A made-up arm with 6 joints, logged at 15 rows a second.
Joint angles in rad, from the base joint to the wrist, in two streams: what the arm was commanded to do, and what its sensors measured. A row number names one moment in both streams.
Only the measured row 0 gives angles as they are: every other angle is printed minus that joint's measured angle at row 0.
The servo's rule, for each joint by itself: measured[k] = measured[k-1] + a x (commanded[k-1-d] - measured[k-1]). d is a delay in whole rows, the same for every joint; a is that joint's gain. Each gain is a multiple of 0.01, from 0.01 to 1. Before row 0 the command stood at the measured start. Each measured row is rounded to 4 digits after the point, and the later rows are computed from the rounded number. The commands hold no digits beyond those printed.
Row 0, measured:
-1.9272, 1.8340, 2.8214, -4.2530, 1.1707, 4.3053
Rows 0 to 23, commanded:
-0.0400, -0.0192, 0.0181, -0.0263, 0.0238, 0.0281
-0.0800, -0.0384, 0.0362, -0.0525, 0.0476, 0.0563
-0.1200, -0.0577, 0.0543, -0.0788, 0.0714, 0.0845
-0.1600, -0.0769, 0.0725, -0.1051, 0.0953, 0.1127
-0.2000, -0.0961, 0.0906, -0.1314, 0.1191, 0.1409
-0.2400, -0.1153, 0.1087, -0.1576, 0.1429, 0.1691
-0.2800, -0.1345, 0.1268, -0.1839, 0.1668, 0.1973
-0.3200, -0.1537, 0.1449, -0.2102, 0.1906, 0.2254
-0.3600, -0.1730, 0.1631, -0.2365, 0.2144, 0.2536
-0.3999, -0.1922, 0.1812, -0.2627, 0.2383, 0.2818
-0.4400, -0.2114, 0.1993, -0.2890, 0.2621, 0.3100
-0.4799, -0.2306, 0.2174, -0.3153, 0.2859, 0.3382
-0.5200, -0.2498, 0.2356, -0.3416, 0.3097, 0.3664
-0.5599, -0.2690, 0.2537, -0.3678, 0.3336, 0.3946
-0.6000, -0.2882, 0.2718, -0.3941, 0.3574, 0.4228
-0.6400, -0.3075, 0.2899, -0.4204, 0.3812, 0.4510
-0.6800, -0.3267, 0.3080, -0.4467, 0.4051, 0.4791
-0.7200, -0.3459, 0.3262, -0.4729, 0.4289, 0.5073
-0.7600, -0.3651, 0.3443, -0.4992, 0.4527, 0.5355
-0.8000, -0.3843, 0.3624, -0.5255, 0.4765, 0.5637
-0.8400, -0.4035, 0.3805, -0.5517, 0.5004, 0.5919
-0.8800, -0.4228, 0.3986, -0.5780, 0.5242, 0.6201
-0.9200, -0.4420, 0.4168, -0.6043, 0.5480, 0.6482
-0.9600, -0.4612, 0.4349, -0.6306, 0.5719, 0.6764
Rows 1 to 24, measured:
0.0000, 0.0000, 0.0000, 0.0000, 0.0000, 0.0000
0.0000, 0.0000, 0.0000, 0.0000, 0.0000, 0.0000
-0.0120, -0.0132, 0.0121, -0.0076, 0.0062, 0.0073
-0.0324, -0.0306, 0.0282, -0.0206, 0.0170, 0.0200
-0.0587, -0.0493, 0.0457, -0.0375, 0.0311, 0.0368
-0.0891, -0.0683, 0.0637, -0.0571, 0.0478, 0.0565
-0.1224, -0.0875, 0.0817, -0.0786, 0.0663, 0.0784
-0.1577, -0.1067, 0.0998, -0.1015, 0.0862, 0.1020
-0.1944, -0.1259, 0.1179, -0.1254, 0.1072, 0.1268
-0.2321, -0.1451, 0.1360, -0.1500, 0.1289, 0.1524
-0.2705, -0.1644, 0.1542, -0.1751, 0.1511, 0.1787
-0.3093, -0.1836, 0.1723, -0.2005, 0.1738, 0.2055
-0.3485, -0.2028, 0.1904, -0.2262, 0.1968, 0.2327
-0.3879, -0.2220, 0.2085, -0.2520, 0.2200, 0.2601
-0.4275, -0.2412, 0.2267, -0.2780, 0.2433, 0.2877
-0.4672, -0.2604, 0.2448, -0.3040, 0.2668, 0.3155
-0.5070, -0.2796, 0.2629, -0.3301, 0.2904, 0.3434
-0.5469, -0.2989, 0.2810, -0.3563, 0.3140, 0.3714
-0.5868, -0.3181, 0.2991, -0.3825, 0.3377, 0.3994
-0.6268, -0.3373, 0.3173, -0.4087, 0.3614, 0.4275
-0.6668, -0.3565, 0.3354, -0.4349, 0.3851, 0.4556
-0.7068, -0.3757, 0.3535, -0.4612, 0.4089, 0.4837
-0.7468, -0.3949, 0.3716, -0.4874, 0.4327, 0.5118
-0.7868, -0.4142, 0.3897, -0.5137, 0.4565, 0.5400
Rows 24 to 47, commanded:
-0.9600, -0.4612, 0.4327, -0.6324, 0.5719, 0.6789
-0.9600, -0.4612, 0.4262, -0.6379, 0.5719, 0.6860
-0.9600, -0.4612, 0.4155, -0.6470, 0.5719, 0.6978
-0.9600, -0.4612, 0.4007, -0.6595, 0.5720, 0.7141
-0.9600, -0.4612, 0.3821, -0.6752, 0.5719, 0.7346
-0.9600, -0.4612, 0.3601, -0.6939, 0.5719, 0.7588
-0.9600, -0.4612, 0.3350, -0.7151, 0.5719, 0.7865
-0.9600, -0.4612, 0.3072, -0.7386, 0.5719, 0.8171
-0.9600, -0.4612, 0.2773, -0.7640, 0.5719, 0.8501
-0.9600, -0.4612, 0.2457, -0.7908, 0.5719, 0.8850
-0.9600, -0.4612, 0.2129, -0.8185, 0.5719, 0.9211
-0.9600, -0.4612, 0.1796, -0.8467, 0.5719, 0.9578
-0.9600, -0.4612, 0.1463, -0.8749, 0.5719, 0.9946
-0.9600, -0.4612, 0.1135, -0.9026, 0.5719, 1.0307
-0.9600, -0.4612, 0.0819, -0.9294, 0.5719, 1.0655
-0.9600, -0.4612, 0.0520, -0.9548, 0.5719, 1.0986
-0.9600, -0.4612, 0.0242, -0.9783, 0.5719, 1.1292
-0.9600, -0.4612, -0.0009, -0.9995, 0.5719, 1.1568
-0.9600, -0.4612, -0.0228, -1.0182, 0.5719, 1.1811
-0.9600, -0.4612, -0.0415, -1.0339, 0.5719, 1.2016
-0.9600, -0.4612, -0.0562, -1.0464, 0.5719, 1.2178
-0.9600, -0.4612, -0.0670, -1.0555, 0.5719, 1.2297
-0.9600, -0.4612, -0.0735, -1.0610, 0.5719, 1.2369
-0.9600, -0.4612, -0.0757, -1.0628, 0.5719, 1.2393
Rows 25 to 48, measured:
-0.8268, -0.4334, 0.4079, -0.5400, 0.4803, 0.5681
-0.8668, -0.4526, 0.4260, -0.5663, 0.5041, 0.5963
-0.8948, -0.4585, 0.4305, -0.5855, 0.5217, 0.6178
-0.9144, -0.4604, 0.4276, -0.6007, 0.5348, 0.6355
-0.9281, -0.4610, 0.4195, -0.6141, 0.5444, 0.6517
-0.9377, -0.4611, 0.4069, -0.6273, 0.5516, 0.6679
-0.9444, -0.4612, 0.3903, -0.6412, 0.5569, 0.6852
-0.9491, -0.4612, 0.3701, -0.6565, 0.5608, 0.7043
-0.9524, -0.4612, 0.3466, -0.6735, 0.5637, 0.7257
-0.9547, -0.4612, 0.3202, -0.6924, 0.5658, 0.7495
-0.9563, -0.4612, 0.2915, -0.7132, 0.5674, 0.7757
-0.9574, -0.4612, 0.2608, -0.7357, 0.5686, 0.8041
-0.9582, -0.4612, 0.2287, -0.7597, 0.5695, 0.8345
-0.9587, -0.4612, 0.1958, -0.7849, 0.5701, 0.8666
-0.9591, -0.4612, 0.1626, -0.8110, 0.5706, 0.8999
-0.9594, -0.4612, 0.1297, -0.8376, 0.5709, 0.9339
-0.9596, -0.4612, 0.0977, -0.8642, 0.5712, 0.9681
-0.9597, -0.4612, 0.0671, -0.8905, 0.5714, 1.0020
-0.9598, -0.4612, 0.0384, -0.9160, 0.5715, 1.0351
-0.9599, -0.4612, 0.0121, -0.9402, 0.5716, 1.0667
-0.9599, -0.4612, -0.0113, -0.9628, 0.5717, 1.0964
-0.9599, -0.4612, -0.0315, -0.9834, 0.5718, 1.1238
-0.9599, -0.4612, -0.0480, -1.0017, 0.5718, 1.1482
-0.9599, -0.4612, -0.0607, -1.0173, 0.5718, 1.1694

